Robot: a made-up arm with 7 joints.
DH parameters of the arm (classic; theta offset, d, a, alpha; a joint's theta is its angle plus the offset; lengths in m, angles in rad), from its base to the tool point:
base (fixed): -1.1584 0 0.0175 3.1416
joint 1: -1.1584 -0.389 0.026 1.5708
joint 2: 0 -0.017 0.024 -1.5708
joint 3: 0 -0.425 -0.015 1.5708
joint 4: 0 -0.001 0.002 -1.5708
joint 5: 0 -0.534 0.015 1.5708
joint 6: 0 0.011 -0.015 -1.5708
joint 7: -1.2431 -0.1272 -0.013 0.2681
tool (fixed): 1.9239 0.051 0 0
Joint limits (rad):
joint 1: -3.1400..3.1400
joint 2: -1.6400..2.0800
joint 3: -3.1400..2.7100
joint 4: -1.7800..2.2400
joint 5: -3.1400..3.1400
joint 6: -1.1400..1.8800
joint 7: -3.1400..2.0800
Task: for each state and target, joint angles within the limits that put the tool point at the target. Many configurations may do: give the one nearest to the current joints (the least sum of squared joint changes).
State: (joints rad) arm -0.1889 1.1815 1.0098 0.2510 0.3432 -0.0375 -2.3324
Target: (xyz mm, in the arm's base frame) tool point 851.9 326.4 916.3
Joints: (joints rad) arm -0.5356 0.9344 1.0178 0.2299 0.3439 -0.0560 -2.3282
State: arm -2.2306 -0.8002 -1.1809 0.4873 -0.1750 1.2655 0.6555
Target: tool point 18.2 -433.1 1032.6
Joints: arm -2.6315 -1.0171 -0.7191 1.2000 -0.0718 1.5912 0.6525
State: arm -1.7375 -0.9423 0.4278 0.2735 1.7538 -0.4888 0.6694
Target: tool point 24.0 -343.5 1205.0
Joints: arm -1.5506 -0.9821 0.1374 0.9164 1.7971 -0.7442 0.6739
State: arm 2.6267 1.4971 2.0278 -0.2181 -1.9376 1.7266 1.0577
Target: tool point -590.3 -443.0 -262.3
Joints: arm 2.7219 2.0751 2.1677 -0.3533 -1.9242 1.7626 1.0599
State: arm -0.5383 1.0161 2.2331 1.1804 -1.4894 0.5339 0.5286
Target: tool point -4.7 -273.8 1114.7
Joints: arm -0.1584 0.6867 2.7100 1.4465 -1.5567 0.0731 0.5120
